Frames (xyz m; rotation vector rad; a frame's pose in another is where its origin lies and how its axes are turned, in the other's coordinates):
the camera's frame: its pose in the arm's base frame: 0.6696 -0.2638 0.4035 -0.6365 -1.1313 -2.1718
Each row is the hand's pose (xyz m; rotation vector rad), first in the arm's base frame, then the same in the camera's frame.
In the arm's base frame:
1: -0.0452 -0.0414 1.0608 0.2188 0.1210 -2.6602
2: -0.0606 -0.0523 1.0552 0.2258 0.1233 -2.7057
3: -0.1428 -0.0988 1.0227 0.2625 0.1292 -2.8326
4: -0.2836 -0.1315 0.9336 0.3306 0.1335 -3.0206
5: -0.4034 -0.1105 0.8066 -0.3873 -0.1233 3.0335
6: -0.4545 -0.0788 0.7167 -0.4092 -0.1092 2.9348
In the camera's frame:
1: 0.8658 -0.2358 0.4327 -0.7847 0.8714 -0.2644
2: 0.8761 -0.2446 0.4185 -0.8011 0.8576 -0.3082
3: 0.9263 -0.2988 0.3512 -0.8419 0.8268 -0.4371
4: 0.9769 -0.4314 0.2581 -0.8942 0.7801 -0.6335
5: 0.9727 -0.5948 0.1933 -0.9325 0.7339 -0.8202
6: 0.9411 -0.6947 0.1662 -0.9465 0.7097 -0.9212

